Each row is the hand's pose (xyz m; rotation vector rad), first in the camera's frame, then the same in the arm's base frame.
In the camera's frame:
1: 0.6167 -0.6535 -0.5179 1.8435 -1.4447 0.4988
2: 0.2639 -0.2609 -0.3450 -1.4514 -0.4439 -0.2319
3: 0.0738 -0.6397 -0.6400 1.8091 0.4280 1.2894
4: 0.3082 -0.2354 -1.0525 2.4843 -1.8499 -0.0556
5: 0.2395 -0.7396 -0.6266 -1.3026 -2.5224 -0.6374
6: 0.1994 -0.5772 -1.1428 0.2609 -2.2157 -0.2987
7: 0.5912 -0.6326 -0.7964 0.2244 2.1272 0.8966
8: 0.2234 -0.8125 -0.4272 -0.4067 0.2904 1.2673
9: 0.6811 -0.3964 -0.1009 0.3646 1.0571 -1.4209
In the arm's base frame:
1: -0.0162 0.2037 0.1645 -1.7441 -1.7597 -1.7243
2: 0.1109 -0.3160 0.3135 -0.1127 -2.2968 1.8808
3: 0.5019 0.0061 0.2134 0.4727 -2.0645 -1.4933
4: 0.3370 -0.2047 -0.3495 2.1130 1.9597 0.6528
5: 0.3810 0.1576 0.2047 2.3030 -1.9228 0.5311
6: 0.5672 0.0804 -0.2991 2.3876 -0.3757 1.6646
7: 0.1072 0.2214 -0.0868 2.5960 -0.7101 -0.8776
8: 0.3397 0.1847 0.4118 0.9179 0.3594 -1.9888
9: -0.3084 -0.0754 0.4487 -0.9725 0.1048 0.9129

